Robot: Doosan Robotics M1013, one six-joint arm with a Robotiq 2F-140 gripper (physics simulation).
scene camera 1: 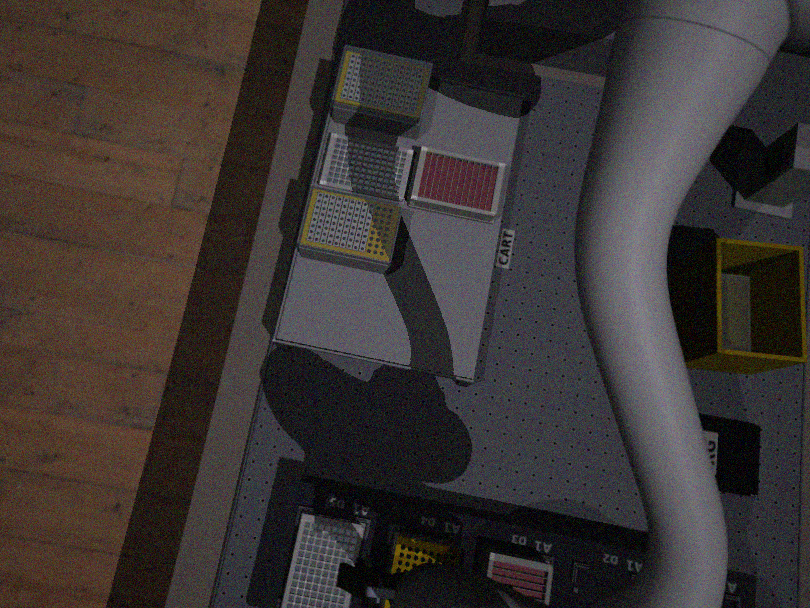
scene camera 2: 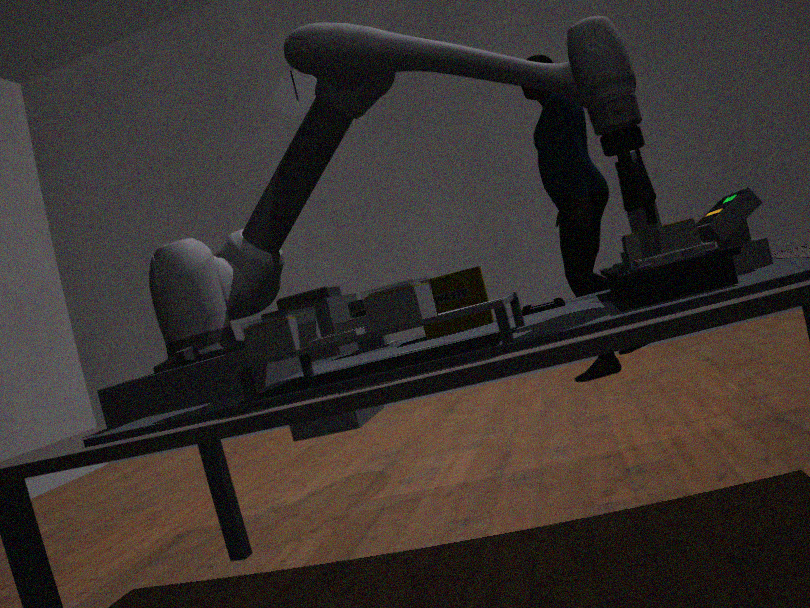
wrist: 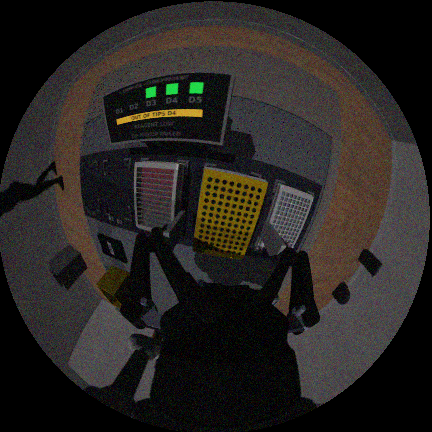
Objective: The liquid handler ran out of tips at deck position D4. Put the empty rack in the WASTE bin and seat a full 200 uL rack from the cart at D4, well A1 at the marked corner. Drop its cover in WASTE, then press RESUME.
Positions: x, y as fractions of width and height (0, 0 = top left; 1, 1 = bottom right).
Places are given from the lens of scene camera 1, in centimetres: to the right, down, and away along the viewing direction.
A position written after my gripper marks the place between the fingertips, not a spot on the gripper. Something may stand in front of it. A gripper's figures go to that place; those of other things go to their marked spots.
my gripper (scene camera 1: 0.52, 0.95): 2, 34, 88
black block marked RG (scene camera 1: 0.91, 0.73): 48, 21, 102
